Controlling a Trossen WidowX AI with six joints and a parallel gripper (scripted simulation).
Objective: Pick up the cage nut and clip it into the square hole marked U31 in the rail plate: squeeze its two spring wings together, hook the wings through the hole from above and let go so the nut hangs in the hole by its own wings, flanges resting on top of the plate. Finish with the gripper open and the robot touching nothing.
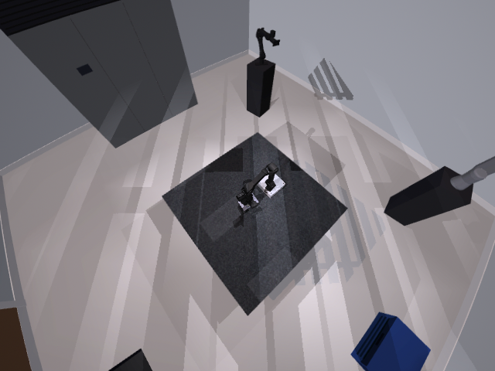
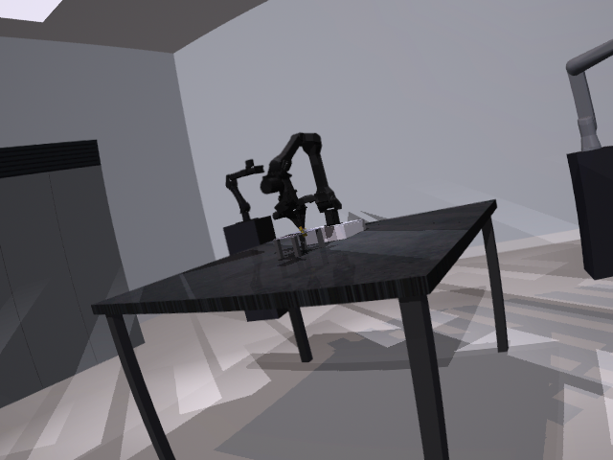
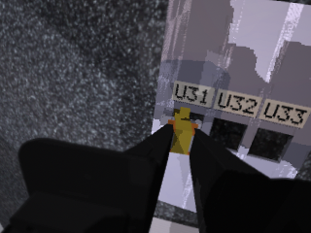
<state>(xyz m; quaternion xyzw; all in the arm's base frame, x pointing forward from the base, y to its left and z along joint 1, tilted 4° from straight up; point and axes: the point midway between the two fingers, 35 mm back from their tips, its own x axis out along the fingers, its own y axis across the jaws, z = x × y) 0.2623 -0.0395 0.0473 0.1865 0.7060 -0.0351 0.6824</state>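
Right now the yellow cage nut is 1 cm below my gripper tip.
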